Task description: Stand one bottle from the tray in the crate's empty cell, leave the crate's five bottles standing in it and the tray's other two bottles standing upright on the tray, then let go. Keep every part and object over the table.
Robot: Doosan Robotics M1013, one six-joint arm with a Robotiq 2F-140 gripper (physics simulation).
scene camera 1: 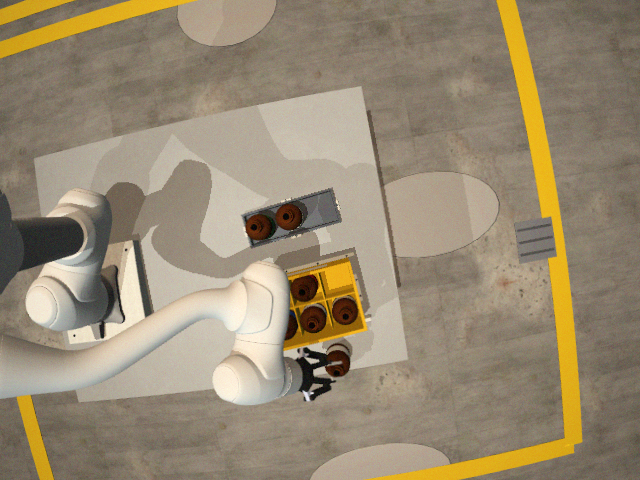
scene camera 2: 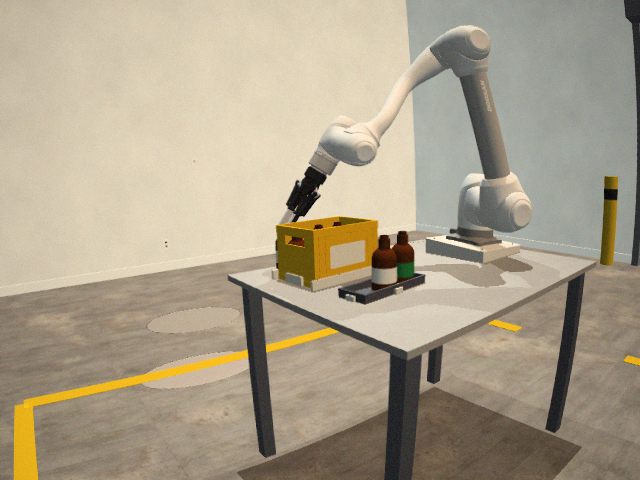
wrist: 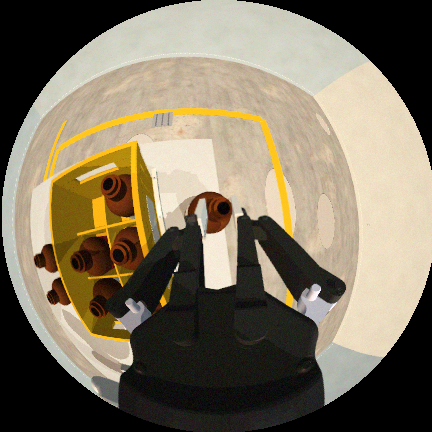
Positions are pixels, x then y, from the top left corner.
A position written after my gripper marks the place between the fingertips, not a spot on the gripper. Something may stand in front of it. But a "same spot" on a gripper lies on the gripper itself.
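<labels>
My gripper: visible in wrist view, scene camera 2, scene camera 1 (338,370). Gripper, same spot: (scene camera 2: 297,198) and (wrist: 237,246).
</labels>
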